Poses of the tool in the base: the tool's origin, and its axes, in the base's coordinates. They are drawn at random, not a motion.
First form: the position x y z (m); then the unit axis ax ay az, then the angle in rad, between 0 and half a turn.
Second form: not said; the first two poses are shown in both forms.
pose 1, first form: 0.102 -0.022 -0.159 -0.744 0.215 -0.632 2.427
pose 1, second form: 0.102 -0.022 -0.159 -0.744 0.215 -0.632 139.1
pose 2, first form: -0.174 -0.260 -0.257 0.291 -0.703 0.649 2.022
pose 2, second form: -0.174 -0.260 -0.257 0.291 -0.703 0.649 115.9
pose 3, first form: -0.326 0.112 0.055 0.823 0.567 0.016 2.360
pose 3, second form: -0.326 0.112 0.055 0.823 0.567 0.016 135.2
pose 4, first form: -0.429 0.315 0.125 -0.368 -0.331 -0.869 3.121
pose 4, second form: -0.429 0.315 0.125 -0.368 -0.331 -0.869 178.8
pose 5, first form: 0.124 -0.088 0.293 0.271 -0.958 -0.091 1.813
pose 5, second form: 0.124 -0.088 0.293 0.271 -0.958 -0.091 103.9
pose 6, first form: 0.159 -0.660 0.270 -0.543 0.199 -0.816 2.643
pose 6, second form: 0.159 -0.660 0.270 -0.543 0.199 -0.816 151.4
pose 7, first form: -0.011 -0.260 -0.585 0.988 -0.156 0.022 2.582
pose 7, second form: -0.011 -0.260 -0.585 0.988 -0.156 0.022 147.9
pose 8, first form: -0.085 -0.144 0.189 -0.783 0.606 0.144 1.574
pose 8, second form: -0.085 -0.144 0.189 -0.783 0.606 0.144 90.2
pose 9, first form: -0.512 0.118 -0.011 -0.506 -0.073 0.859 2.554
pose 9, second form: -0.512 0.118 -0.011 -0.506 -0.073 0.859 146.3
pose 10, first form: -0.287 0.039 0.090 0.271 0.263 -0.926 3.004
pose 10, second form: -0.287 0.039 0.090 0.271 0.263 -0.926 172.1
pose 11, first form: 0.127 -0.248 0.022 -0.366 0.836 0.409 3.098
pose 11, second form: 0.127 -0.248 0.022 -0.366 0.836 0.409 177.5
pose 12, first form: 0.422 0.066 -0.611 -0.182 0.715 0.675 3.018
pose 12, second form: 0.422 0.066 -0.611 -0.182 0.715 0.675 172.9
